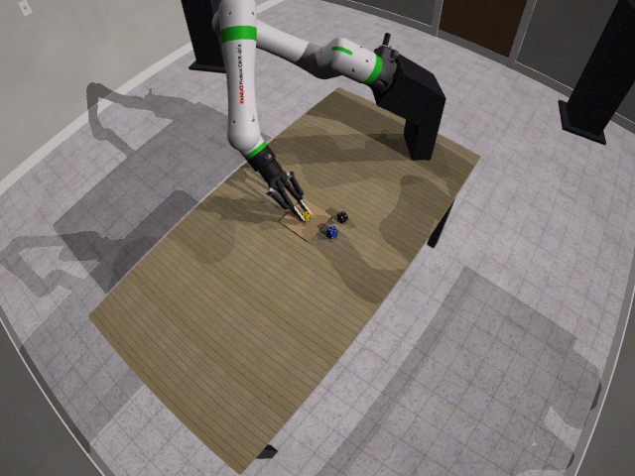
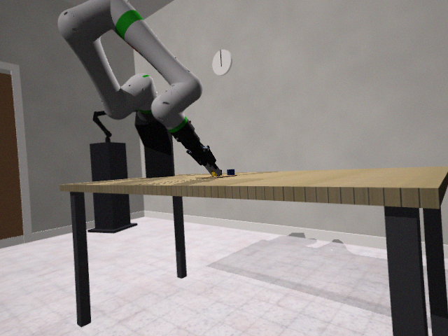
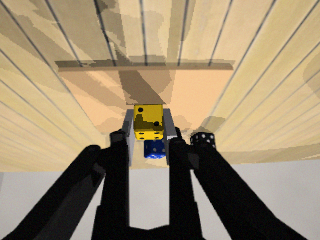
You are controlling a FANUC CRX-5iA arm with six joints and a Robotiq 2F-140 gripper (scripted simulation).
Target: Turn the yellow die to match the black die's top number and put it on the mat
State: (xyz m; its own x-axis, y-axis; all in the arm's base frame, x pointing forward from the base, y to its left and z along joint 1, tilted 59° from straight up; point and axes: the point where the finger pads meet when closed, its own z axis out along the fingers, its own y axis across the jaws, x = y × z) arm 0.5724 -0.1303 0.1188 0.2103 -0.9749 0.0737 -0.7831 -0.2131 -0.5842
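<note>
The yellow die is 20 mm to the left of my hand, 20 mm below it and 10 mm ahead of it. Also, from my hand: tan mat (40 mm below, 20 mm to the left, 10 mm ahead); black die (150 mm to the left, 40 mm behind, 20 mm below); blue die (130 mm to the left, 40 mm ahead, 20 mm below).
</note>
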